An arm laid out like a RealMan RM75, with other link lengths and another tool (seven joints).
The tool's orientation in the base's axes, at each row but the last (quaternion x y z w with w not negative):
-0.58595 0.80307 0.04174 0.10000
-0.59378 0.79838 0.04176 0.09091
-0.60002 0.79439 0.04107 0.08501
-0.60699 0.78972 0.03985 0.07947
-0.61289 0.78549 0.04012 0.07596
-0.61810 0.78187 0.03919 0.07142
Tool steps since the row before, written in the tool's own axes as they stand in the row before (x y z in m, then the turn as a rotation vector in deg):
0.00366 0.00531 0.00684 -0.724 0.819 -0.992
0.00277 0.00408 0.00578 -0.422 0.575 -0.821
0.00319 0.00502 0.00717 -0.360 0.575 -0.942
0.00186 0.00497 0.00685 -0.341 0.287 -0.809
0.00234 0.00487 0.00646 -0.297 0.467 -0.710
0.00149 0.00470 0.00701 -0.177 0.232 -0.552
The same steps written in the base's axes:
-0.00535 -0.00051 -0.00771 -0.676 0.746 1.079
-0.00412 -0.00041 -0.00637 -0.511 0.421 0.863
-0.00505 -0.00043 -0.00781 -0.537 0.342 0.970
-0.00473 0.00061 -0.00723 -0.254 0.270 0.846
-0.00482 -0.00003 -0.00691 -0.432 0.288 0.736
-0.00446 0.00071 -0.00728 -0.220 0.142 0.567

